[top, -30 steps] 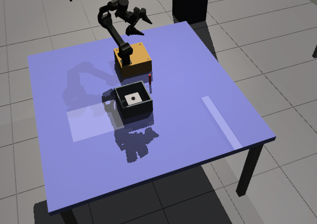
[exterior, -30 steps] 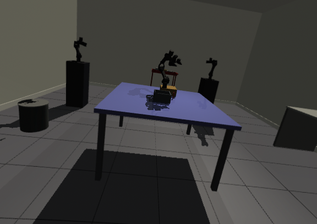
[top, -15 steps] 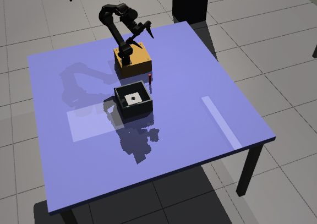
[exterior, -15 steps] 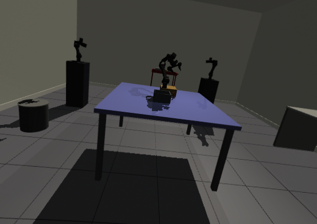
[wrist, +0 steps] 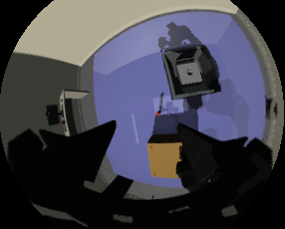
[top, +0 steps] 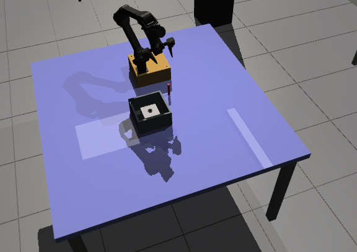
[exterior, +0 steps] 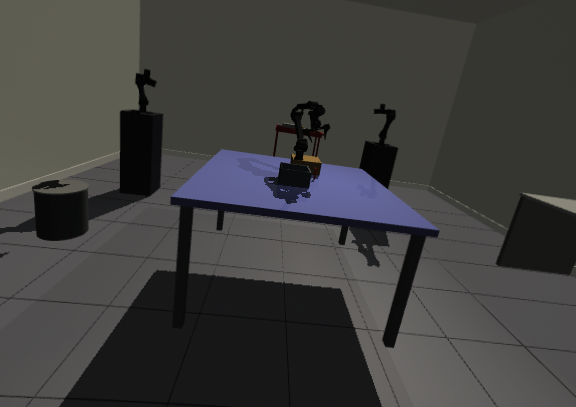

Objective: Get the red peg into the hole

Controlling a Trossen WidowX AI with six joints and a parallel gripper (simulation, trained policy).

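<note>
The red peg lies 1 cm behind my gripper tip, 2 cm to the left of it and 23 cm below it. Round my gripper tip: pale plate 13 cm ahead, 15 cm to the right, 22 cm below; dark box 13 cm ahead, 15 cm to the right, 24 cm below.
</note>
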